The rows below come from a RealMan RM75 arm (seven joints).
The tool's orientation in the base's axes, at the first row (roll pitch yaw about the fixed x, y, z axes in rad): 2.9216 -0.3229 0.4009
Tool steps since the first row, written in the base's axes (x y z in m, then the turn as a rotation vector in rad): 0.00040 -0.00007 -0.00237 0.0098 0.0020 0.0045; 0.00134 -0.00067 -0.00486 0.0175 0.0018 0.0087; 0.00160 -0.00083 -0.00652 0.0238 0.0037 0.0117; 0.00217 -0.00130 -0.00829 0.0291 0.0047 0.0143; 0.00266 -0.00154 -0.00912 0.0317 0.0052 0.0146; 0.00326 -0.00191 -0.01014 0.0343 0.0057 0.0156; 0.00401 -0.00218 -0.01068 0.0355 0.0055 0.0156; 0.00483 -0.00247 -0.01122 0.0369 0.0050 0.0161
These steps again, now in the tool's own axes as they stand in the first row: -0.00043 -0.00030 0.00235 0.0107 0.0022 -0.0007; -0.00062 0.00004 0.00505 0.0187 0.0057 -0.0017; -0.00098 -0.00007 0.00669 0.0259 0.0065 -0.0023; -0.00122 0.00018 0.00858 0.0317 0.0078 -0.0028; -0.00114 0.00038 0.00955 0.0342 0.0083 -0.0022; -0.00108 0.00070 0.01074 0.0370 0.0088 -0.0022; -0.00069 0.00108 0.01154 0.0380 0.0094 -0.0017; -0.00026 0.00150 0.01237 0.0392 0.0104 -0.0016
